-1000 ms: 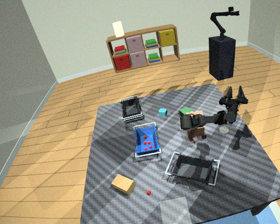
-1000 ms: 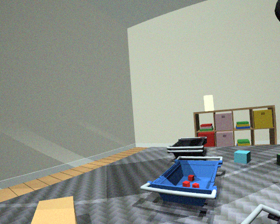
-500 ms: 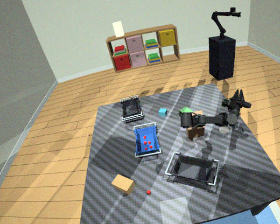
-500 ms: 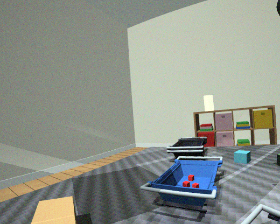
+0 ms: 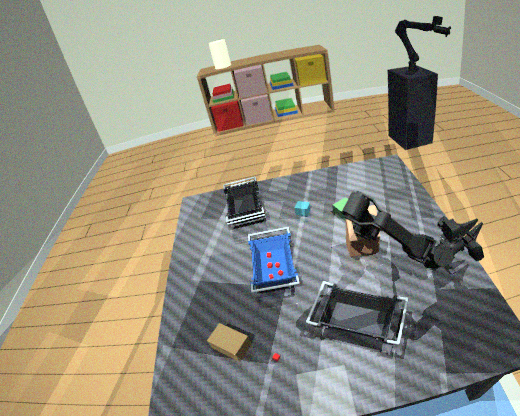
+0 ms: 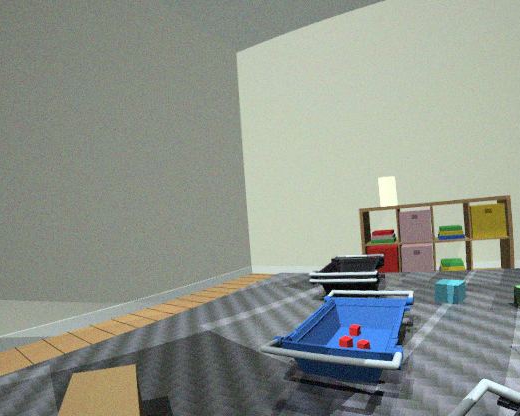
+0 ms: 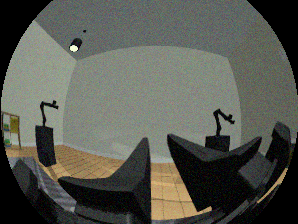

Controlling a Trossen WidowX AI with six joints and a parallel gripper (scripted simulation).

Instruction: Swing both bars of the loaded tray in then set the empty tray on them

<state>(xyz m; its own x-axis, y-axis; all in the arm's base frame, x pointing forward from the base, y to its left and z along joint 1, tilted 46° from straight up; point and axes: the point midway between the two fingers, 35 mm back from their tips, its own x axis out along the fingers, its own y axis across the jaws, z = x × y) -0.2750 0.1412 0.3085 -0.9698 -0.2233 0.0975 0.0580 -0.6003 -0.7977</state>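
Now: gripper tip 720 mm short of the small red cube, 50 mm to the right of it and 300 mm above it. The rest, counted from my gripper tip: cyan cube: 440 mm ahead, 640 mm to the right, 290 mm below; then green block: 250 mm ahead, 540 mm to the right, 290 mm below; then dark tray: 420 mm ahead, 270 mm below.
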